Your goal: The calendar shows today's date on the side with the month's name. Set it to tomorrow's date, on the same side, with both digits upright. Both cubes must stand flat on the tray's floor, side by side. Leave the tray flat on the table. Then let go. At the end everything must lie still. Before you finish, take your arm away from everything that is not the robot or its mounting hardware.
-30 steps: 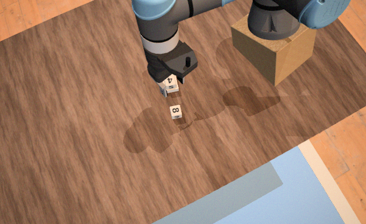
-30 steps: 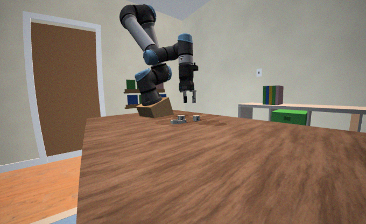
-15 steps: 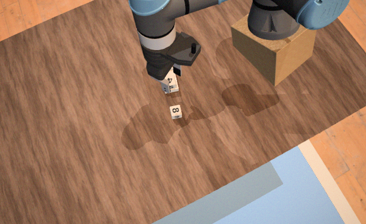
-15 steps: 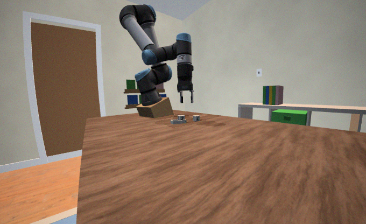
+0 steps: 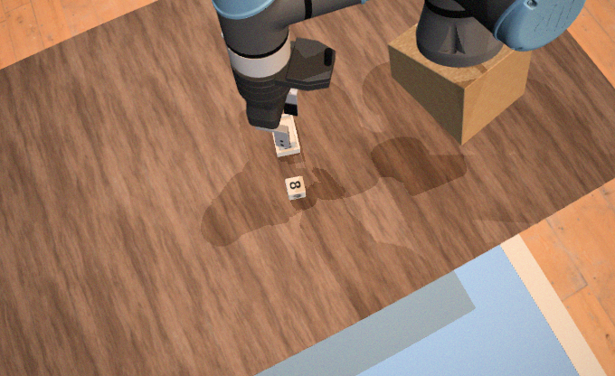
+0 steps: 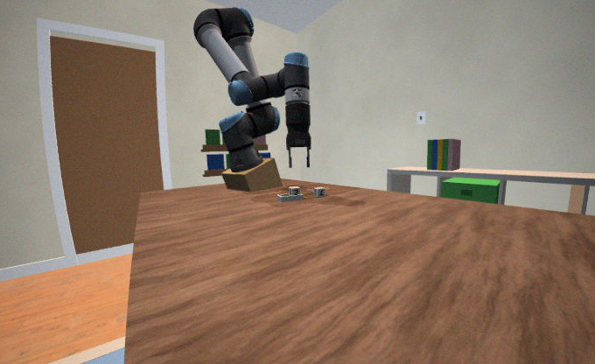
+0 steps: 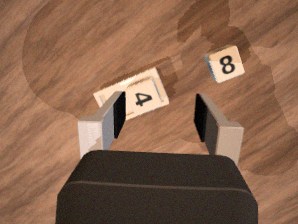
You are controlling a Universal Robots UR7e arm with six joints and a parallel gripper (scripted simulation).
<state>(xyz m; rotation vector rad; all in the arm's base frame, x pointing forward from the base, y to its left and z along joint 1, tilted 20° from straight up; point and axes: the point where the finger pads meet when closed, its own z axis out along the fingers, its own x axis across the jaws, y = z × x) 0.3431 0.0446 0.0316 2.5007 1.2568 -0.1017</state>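
Now: hand 2 cm to the left of the digit cube and 9 cm above it. Round my hand: calendar tray: 1 cm behind, 4 cm to the right, 11 cm below.
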